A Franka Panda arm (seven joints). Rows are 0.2 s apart.
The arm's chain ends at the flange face. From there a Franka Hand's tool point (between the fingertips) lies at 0.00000 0.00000 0.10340 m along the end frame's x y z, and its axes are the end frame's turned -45 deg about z.
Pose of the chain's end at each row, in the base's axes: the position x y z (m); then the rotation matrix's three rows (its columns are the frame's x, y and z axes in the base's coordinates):
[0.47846, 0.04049, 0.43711], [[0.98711, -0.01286, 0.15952], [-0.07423, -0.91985, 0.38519], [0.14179, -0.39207, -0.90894]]
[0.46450, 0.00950, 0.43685], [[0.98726, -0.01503, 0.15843], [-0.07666, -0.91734, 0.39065], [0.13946, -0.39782, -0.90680]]
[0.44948, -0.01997, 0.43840], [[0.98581, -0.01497, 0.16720], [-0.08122, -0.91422, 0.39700], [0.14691, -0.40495, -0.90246]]
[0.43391, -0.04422, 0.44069], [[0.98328, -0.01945, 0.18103], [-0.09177, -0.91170, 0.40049], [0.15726, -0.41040, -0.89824]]
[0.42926, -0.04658, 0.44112], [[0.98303, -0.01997, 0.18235], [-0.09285, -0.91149, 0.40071], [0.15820, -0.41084, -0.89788]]
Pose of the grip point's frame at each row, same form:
[0.49495, 0.08032, 0.34313], [[0.70709, 0.68890, 0.15952], [0.59794, -0.70292, 0.38519], [0.37750, -0.17697, -0.90894]]
[0.48088, 0.04989, 0.34309], [[0.70873, 0.68747, 0.15843], [0.59445, -0.70286, 0.39065], [0.37991, -0.18269, -0.90680]]
[0.46677, 0.02108, 0.34509], [[0.70766, 0.68649, 0.16720], [0.58902, -0.70388, 0.39700], [0.39022, -0.18246, -0.90246]]
[0.45263, -0.00281, 0.34781], [[0.70904, 0.68153, 0.18103], [0.57978, -0.70956, 0.40049], [0.40140, -0.17900, -0.89824]]
[0.44811, -0.00515, 0.34828], [[0.70923, 0.68099, 0.18235], [0.57887, -0.71018, 0.40071], [0.40237, -0.17864, -0.89788]]

